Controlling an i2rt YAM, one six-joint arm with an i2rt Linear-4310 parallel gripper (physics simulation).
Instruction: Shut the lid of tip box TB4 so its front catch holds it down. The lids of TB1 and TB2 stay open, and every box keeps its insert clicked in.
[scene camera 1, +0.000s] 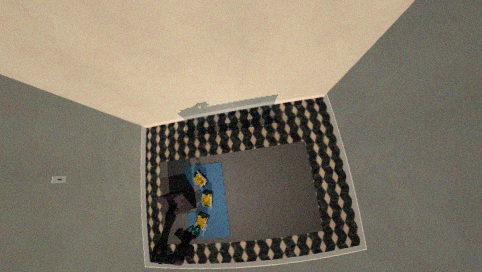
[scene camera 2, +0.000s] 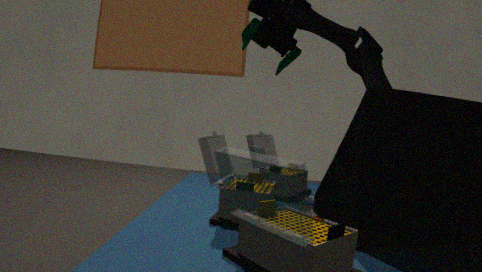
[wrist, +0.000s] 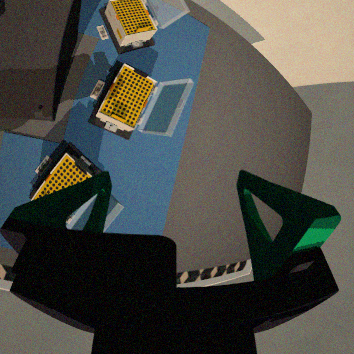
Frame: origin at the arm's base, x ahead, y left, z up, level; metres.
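Where they show: gripper, fingertip midpoint: (scene camera 1: 196, 224) (scene camera 2: 260, 61) (wrist: 173, 177); arm's base, origin of the base link: (scene camera 1: 173, 205) (scene camera 2: 417, 163).
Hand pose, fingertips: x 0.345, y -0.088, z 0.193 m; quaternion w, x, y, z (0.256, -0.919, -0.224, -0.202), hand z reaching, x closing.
Each offset is from my fingertips to the centre of the thing. "spot": to the spot under its first point. Level surfaces: height alone.
The far box, TB4 @(dx -0.091, dy +0.337, dz -0.252 m) (scene camera 1: 199, 178) (scene camera 2: 295, 252) (wrist: 131, 17), has its clear lid @(spot: dx -0.018, dy +0.366, dz -0.217 m) (wrist: 170, 11) open on its right side in the wrist view. The middle box, TB2 @(dx -0.012, dy +0.134, dz -0.252 m) (scene camera 1: 206, 199) (scene camera 2: 240, 202) (wrist: 125, 97), has its lid (scene camera 2: 216, 157) (wrist: 167, 107) open. The third box, TB1 @(dx -0.077, dy -0.089, dz -0.252 m) (scene camera 1: 201, 221) (scene camera 2: 295, 184) (wrist: 65, 174), also has its lid open, partly hidden by a finger in the wrist view. Yellow perforated inserts sit in all three boxes; their clicks cannot be judged. My gripper (scene camera 1: 194, 230) (scene camera 2: 260, 61) (wrist: 173, 177) is open and empty, high above the table near TB1's end.
The boxes stand in a row on the blue mat @(dz -0.317 m) (scene camera 1: 220, 220) (scene camera 2: 135, 240) (wrist: 145, 185). A large black block (scene camera 2: 420, 165) (wrist: 35, 60) rises beside the row, on the side opposite the open lids. The grey table @(dz -0.320 m) (scene camera 1: 270, 195) (wrist: 220, 150) extends past the mat.
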